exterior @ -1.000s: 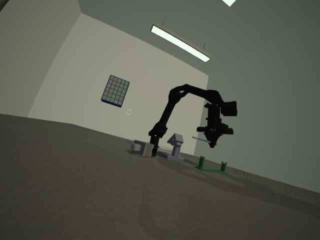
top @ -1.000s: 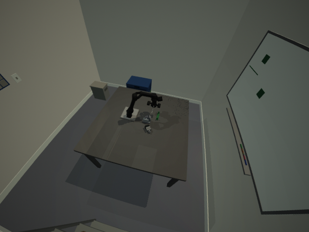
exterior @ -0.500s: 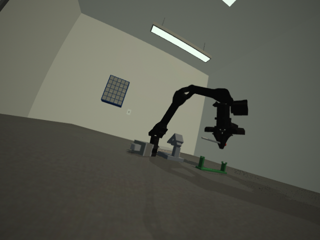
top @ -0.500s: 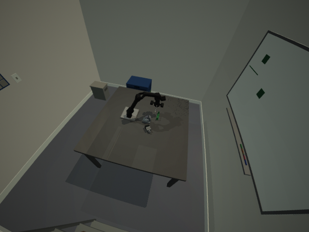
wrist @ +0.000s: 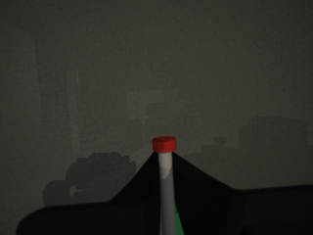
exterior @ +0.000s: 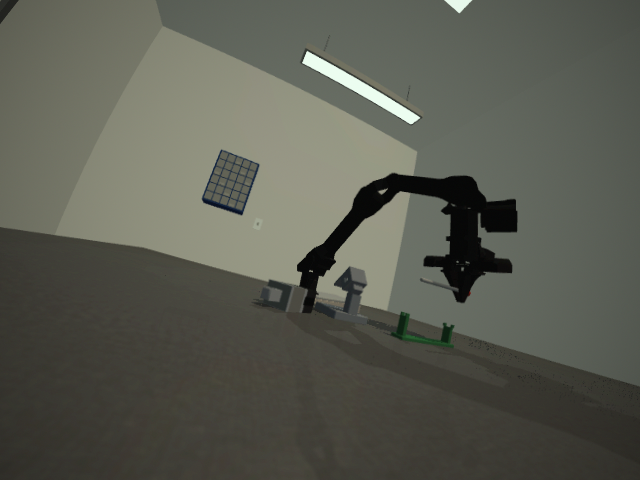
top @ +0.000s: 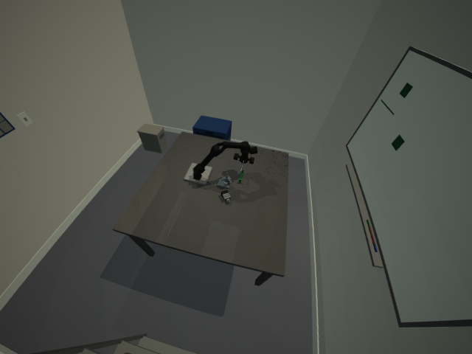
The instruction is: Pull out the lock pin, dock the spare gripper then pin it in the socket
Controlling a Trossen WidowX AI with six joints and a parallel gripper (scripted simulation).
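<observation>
Right now the green cradle is 10 cm to the right of my gripper tip, 7 cm below it and 2 cm ahead of it. Also, from my gripper tip: grey mount (23 cm to the right, 10 cm behind, 4 cm below); then spare gripper (37 cm to the right, 7 cm below, 5 cm behind).
</observation>
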